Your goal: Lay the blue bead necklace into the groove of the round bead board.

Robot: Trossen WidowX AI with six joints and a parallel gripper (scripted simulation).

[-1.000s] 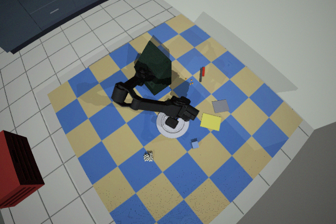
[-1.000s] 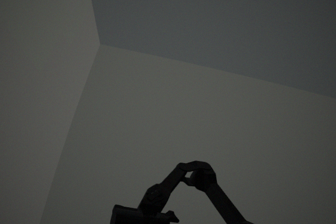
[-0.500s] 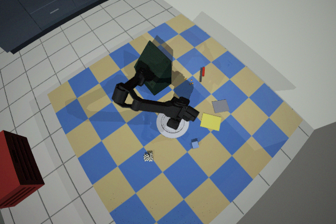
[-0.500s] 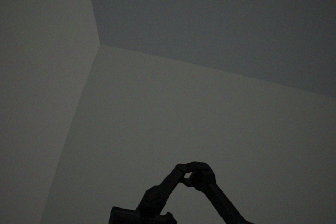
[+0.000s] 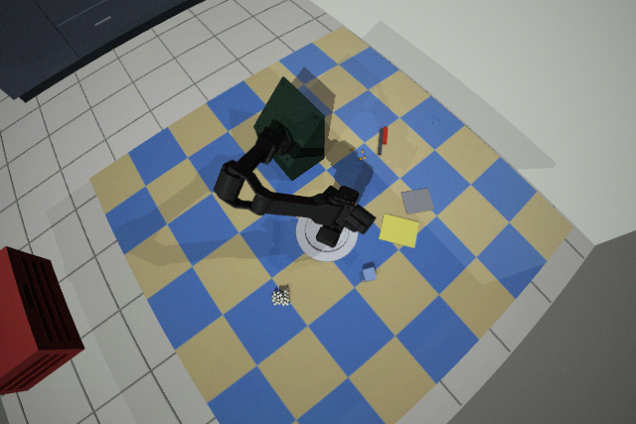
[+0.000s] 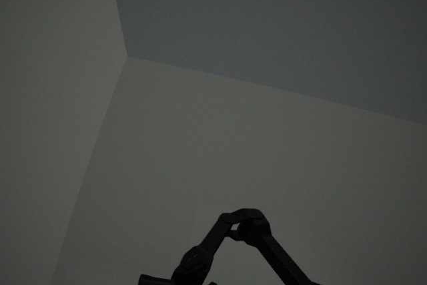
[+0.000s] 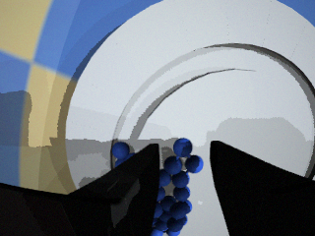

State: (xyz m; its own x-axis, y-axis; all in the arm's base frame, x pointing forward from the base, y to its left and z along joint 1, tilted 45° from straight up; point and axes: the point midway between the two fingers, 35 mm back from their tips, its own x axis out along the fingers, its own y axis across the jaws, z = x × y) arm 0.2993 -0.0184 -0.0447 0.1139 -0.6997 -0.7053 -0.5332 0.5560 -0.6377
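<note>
Right now the round white bead board is 40 mm to the right of my gripper tip and 10 mm below it. The rest, counted from my gripper tip: small blue cube: 190 mm ahead, 20 mm below; then grey square: 280 mm to the left, 80 mm ahead, 20 mm below; then yellow pad: 170 mm to the left, 120 mm ahead, 20 mm below.
</note>
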